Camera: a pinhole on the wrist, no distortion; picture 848 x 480 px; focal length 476.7 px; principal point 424.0 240.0 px. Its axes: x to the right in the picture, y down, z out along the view. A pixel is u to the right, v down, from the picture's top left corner.
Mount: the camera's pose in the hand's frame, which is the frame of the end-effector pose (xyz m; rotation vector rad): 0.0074 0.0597 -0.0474 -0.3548 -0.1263 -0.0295
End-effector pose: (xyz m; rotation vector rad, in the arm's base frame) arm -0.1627 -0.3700 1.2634 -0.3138 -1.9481 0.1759
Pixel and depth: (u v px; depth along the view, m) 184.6 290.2 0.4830
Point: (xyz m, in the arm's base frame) -0.3456 -0.1835 0.7986
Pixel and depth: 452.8 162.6 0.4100
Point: -0.4681 -0.2342 1.0689
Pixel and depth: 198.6 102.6 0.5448
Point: -0.4745 -0.3556 0.7667
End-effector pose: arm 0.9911 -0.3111 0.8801 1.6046 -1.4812 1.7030
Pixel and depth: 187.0 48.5 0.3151
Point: 1.1356 -0.4866 0.6348
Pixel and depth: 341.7 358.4 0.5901
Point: 0.9197 -0.7758 0.4833
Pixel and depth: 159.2 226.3 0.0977
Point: 0.9508 -0.3557 0.7824
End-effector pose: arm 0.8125 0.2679 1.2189 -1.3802 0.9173 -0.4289
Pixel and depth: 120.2 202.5 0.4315
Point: 0.8286 0.7502 1.1203
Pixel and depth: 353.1 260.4 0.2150
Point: 0.8583 0.4249 1.0872
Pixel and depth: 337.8 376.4 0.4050
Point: 0.8852 0.5858 0.9370
